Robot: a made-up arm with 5 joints.
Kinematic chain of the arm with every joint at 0, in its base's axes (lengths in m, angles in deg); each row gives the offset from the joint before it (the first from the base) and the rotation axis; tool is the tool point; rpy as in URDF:
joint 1: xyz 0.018 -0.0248 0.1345 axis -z
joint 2: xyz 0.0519 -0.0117 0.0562 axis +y
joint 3: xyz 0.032 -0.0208 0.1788 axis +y
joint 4: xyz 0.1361 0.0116 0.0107 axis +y
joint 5: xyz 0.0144 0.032 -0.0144 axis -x
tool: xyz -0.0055 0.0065 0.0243 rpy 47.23 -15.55 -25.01
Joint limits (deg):
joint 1: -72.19..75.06
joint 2: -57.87..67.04
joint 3: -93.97..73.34
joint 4: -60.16..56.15
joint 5: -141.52..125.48
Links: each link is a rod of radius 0.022 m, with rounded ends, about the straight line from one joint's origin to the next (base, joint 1, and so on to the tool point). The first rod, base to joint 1, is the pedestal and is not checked.
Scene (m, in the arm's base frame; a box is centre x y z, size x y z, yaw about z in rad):
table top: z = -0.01
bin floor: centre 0.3 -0.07 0 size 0.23 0.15 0.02 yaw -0.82
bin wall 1: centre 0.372 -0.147 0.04 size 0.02 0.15 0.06 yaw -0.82
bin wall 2: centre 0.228 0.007 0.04 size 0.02 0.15 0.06 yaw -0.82
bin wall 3: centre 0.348 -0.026 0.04 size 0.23 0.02 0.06 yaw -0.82
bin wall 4: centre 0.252 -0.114 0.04 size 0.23 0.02 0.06 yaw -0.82
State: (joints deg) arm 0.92 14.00 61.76 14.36 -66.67
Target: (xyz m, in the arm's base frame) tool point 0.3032 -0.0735 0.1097
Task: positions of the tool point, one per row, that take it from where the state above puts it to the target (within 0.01 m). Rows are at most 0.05 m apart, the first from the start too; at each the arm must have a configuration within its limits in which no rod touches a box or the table.
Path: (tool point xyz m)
1: 0.2270 -0.0431 0.1998
2: 0.2596 -0.0521 0.1746
3: 0.2853 -0.0625 0.1441
4: 0.3032 -0.0735 0.1097

